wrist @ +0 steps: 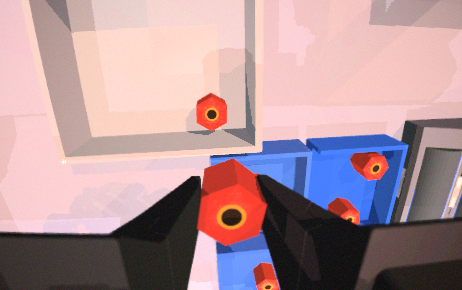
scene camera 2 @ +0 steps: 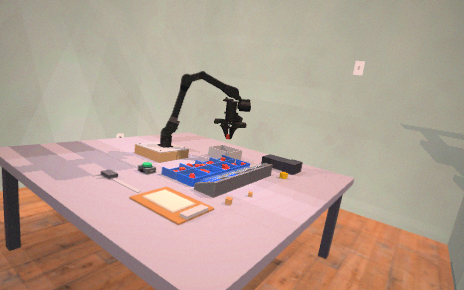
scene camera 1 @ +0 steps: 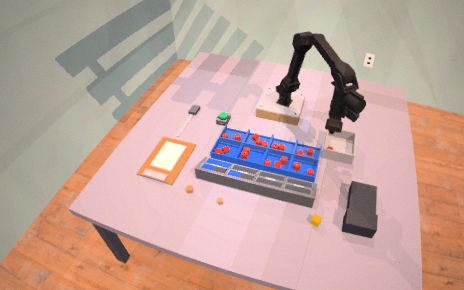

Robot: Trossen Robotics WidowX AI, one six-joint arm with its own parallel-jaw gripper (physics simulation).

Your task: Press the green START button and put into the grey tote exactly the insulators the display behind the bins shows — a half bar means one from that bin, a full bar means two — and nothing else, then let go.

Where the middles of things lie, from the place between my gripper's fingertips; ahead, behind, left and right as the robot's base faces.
Scene:
Right now the grey tote (wrist: 115,87) is 100 mm below my hand, 50 mm behind it and 40 mm to the left of it. Round my hand: dark box (scene camera 1: 360,219): 230 mm ahead, 210 mm to the left, 100 mm below; then orange board with white pad (scene camera 2: 179,208): 580 mm to the right, 350 mm ahead, 120 mm below.

